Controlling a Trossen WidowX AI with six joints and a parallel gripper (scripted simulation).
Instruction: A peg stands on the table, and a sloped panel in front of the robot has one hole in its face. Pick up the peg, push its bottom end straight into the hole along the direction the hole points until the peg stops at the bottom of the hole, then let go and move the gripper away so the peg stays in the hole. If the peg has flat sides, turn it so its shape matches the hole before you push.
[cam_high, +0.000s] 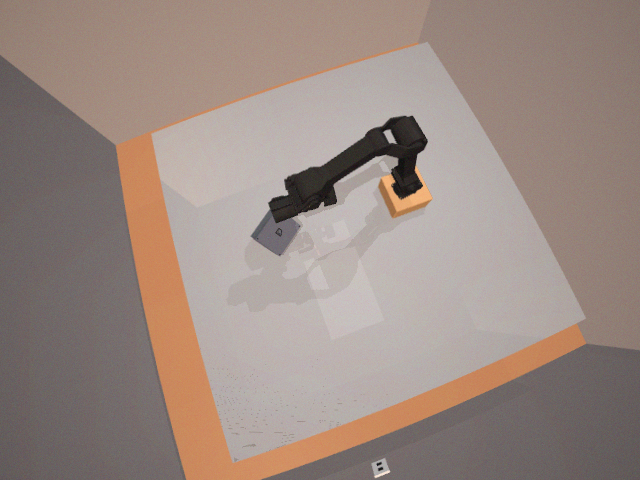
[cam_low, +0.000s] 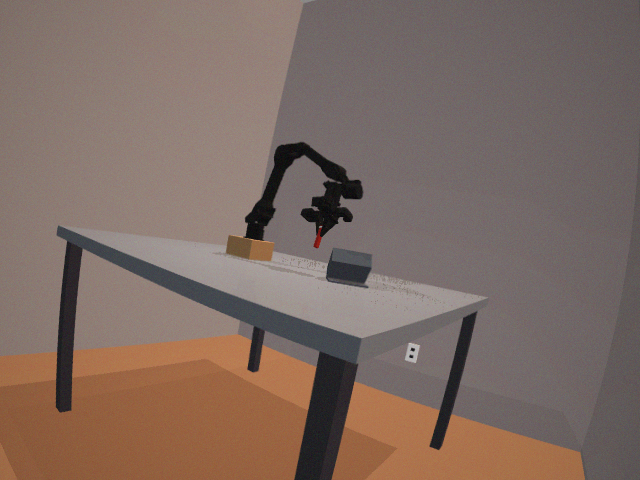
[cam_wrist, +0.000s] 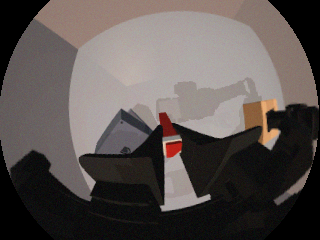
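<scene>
Now: the sloped panel 120 mm ahead of my gripper tip, 80 mm below it and 20 mm to the left of it. The rest, counted from my gripper tip: red peg (20 mm above, 10 mm to the left).
</scene>
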